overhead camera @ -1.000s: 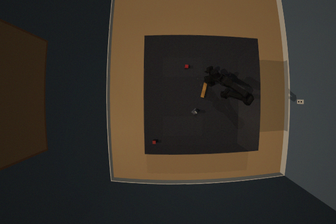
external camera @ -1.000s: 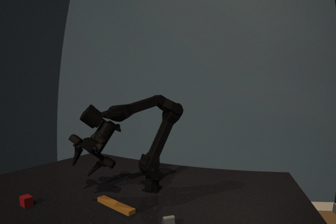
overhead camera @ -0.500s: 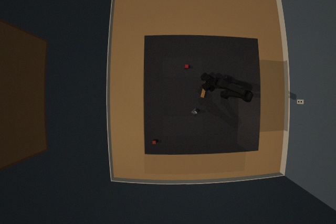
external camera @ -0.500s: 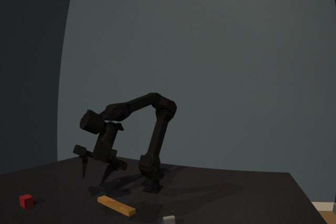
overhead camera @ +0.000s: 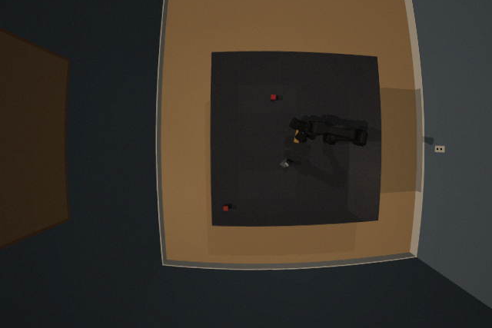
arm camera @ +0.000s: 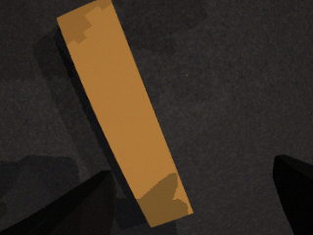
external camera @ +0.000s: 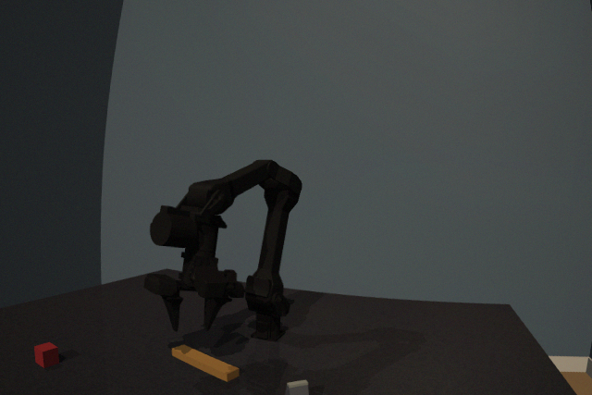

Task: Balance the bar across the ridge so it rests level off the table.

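The orange bar is 20 mm behind my gripper tip, 10 mm to the left of it and 70 mm below it.
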